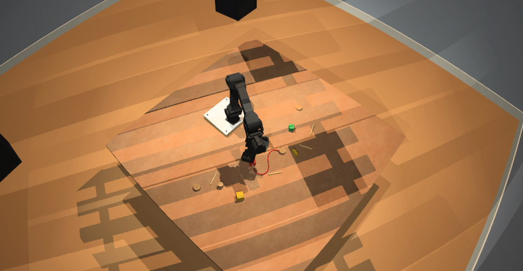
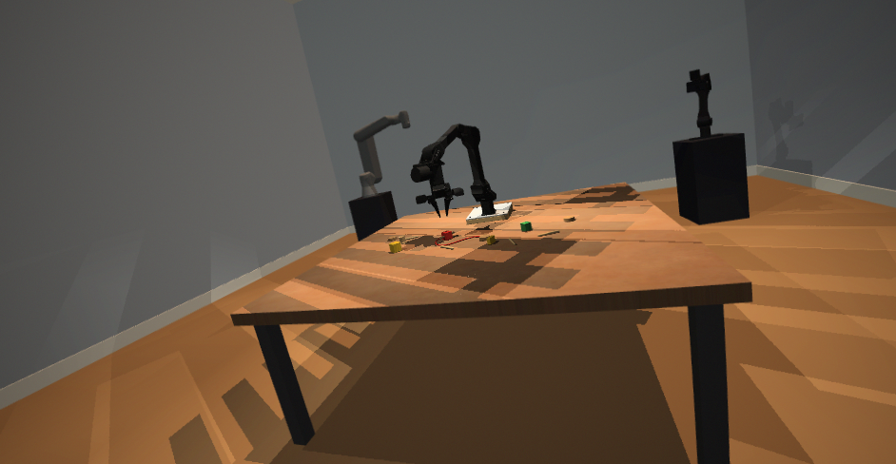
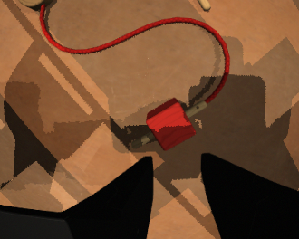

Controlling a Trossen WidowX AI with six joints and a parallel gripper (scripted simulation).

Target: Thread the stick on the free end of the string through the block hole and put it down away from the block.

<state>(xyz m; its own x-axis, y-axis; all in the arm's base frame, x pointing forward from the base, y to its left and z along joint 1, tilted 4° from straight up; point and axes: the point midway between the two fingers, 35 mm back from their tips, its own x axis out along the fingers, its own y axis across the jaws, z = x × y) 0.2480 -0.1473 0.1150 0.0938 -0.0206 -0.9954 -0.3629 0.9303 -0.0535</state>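
Right now the red block is 80 mm below my gripper tip. Round my gripper tip: thin wooden stick 80 mm below, 10 mm to the right, 10 mm ahead; green cube 310 mm to the left, 80 mm below, 40 mm ahead; round wooden button 160 mm to the left, 90 mm below, 90 mm ahead.
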